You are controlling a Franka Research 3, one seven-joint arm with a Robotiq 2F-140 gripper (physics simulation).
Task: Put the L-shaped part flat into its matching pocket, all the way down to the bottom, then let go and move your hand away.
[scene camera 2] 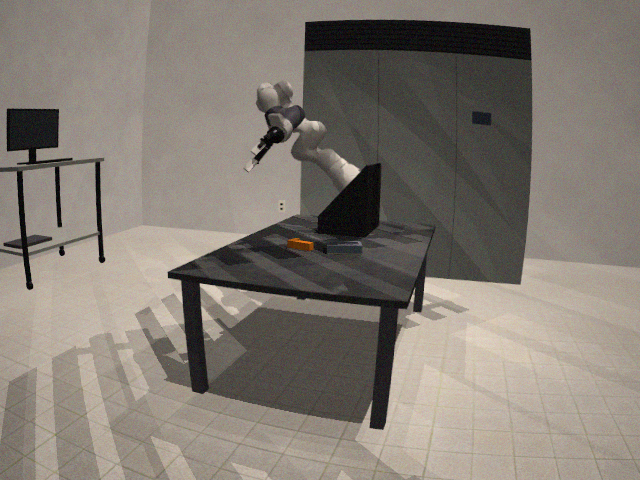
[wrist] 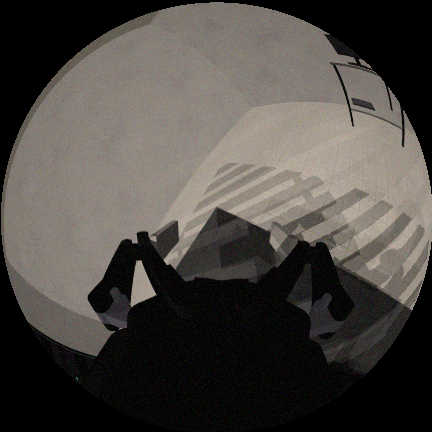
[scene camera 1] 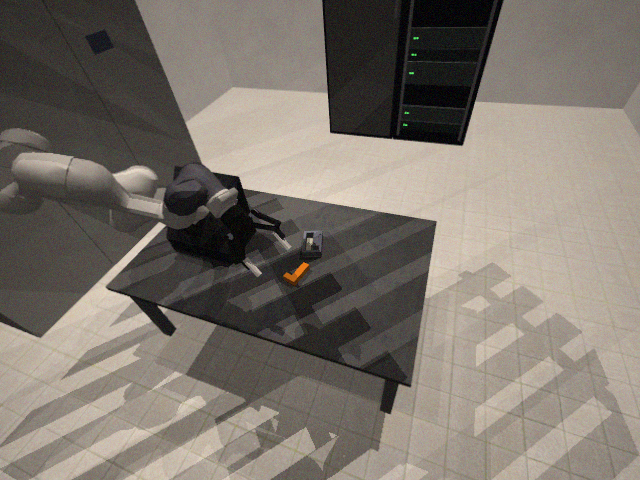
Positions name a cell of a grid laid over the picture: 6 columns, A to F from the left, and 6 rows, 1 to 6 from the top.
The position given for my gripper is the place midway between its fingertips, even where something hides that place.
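In scene camera 1 you'd see my gripper (scene camera 1: C4), and it's open, holding nothing. The wrist view has my gripper too (wrist: D4).
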